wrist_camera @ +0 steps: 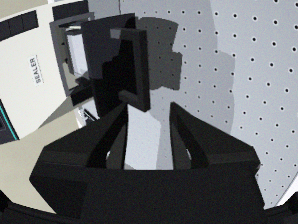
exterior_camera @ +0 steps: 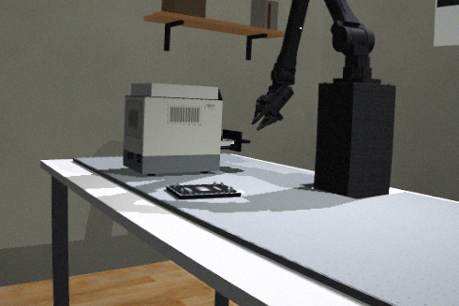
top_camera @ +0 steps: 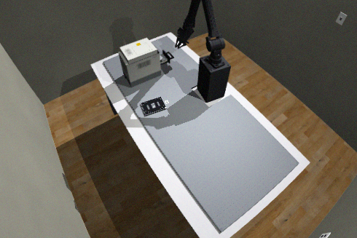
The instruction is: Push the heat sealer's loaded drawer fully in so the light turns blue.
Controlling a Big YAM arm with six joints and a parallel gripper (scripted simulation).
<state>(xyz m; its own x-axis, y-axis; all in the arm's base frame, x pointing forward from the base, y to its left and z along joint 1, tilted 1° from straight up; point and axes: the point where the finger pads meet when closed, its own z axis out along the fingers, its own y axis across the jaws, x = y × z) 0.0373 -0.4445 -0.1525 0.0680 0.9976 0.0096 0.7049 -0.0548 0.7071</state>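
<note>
Now: the sealing frame 190 mm ahead of my hand and 50 mm below it.
</note>
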